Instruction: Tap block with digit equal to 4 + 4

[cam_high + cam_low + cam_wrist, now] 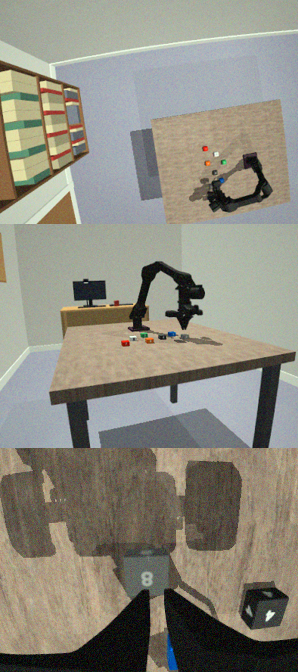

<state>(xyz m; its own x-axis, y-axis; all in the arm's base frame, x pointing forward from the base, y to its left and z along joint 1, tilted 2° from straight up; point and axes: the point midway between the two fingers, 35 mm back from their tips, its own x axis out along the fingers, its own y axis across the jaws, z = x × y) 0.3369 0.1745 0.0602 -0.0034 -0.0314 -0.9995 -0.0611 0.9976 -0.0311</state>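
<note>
The grey block lies 3 cm below my gripper tip and 1 cm to the left of it. Also, from my gripper tip: black block: 11 cm to the right, 4 cm behind, 3 cm below; blue block: 9 cm behind, 3 cm to the right, 3 cm below; orange block: 19 cm to the right, 3 cm below, 2 cm ahead.
</note>
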